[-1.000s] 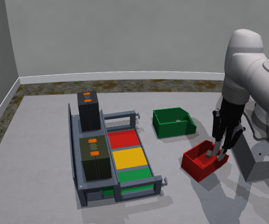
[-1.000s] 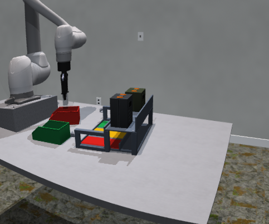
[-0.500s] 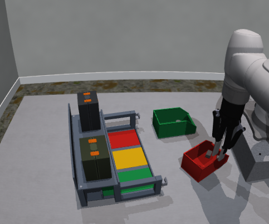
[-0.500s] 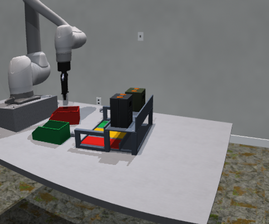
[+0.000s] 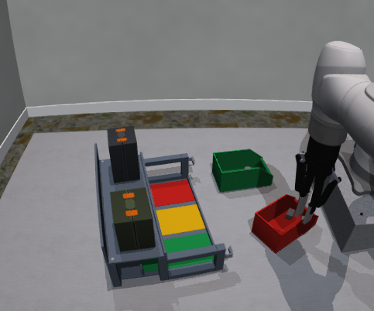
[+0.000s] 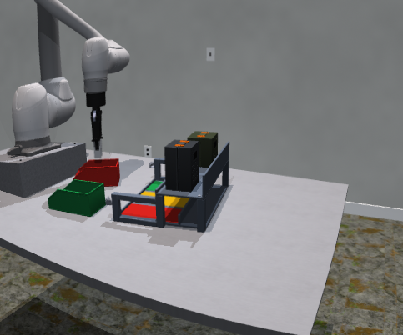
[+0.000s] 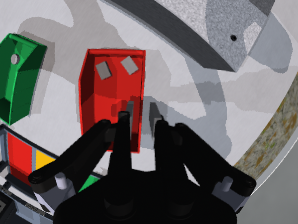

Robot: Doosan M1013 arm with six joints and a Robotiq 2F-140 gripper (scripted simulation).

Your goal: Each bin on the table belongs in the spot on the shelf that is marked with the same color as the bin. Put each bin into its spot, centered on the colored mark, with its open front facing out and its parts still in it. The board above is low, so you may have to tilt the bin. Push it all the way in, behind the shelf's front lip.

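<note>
Right now my hand is 8 cm above the red bin, 4 cm to the left of it and 2 cm short of it. The rest, counted from my hand: green bin (26 cm to the right, 13 cm ahead, 8 cm below).
</note>
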